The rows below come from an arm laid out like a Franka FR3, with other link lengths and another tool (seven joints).
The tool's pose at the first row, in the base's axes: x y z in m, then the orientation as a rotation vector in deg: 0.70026, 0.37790, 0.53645, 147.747, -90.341, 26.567
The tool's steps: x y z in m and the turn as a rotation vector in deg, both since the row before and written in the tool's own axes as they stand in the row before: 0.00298, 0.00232, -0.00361, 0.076, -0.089, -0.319; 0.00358, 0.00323, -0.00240, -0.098, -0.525, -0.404; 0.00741, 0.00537, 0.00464, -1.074, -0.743, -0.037; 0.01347, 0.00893, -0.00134, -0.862, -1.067, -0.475; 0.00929, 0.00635, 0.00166, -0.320, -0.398, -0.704; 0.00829, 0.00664, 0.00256, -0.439, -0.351, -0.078; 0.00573, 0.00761, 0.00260, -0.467, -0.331, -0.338; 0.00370, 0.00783, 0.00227, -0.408, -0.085, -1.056; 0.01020, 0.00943, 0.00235, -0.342, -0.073, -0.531; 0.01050, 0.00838, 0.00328, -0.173, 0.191, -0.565; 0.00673, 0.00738, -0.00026, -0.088, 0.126, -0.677; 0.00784, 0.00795, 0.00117, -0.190, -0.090, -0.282; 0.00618, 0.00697, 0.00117, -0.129, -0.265, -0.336
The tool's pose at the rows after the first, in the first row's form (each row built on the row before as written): 0.69871, 0.37509, 0.54057, 148.072, -89.947, 26.500; 0.69690, 0.37105, 0.54364, 148.602, -89.539, 25.736; 0.69640, 0.36117, 0.54092, 148.297, -89.516, 23.861; 0.69423, 0.34573, 0.54537, 148.622, -89.029, 21.744; 0.69311, 0.33442, 0.54588, 149.093, -88.129, 20.911; 0.69154, 0.32363, 0.54525, 149.019, -88.036, 20.089; 0.68793, 0.31454, 0.54392, 149.084, -87.576, 19.246; 0.68315, 0.30711, 0.54245, 149.531, -86.081, 18.696; 0.68027, 0.29332, 0.54253, 149.661, -85.307, 18.268; 0.67866, 0.27960, 0.54185, 149.795, -84.444, 18.309; 0.67569, 0.27025, 0.54376, 150.098, -83.468, 18.325; 0.67309, 0.25936, 0.54461, 150.180, -83.071, 18.027; 0.67051, 0.25034, 0.54507, 150.436, -82.668, 17.551
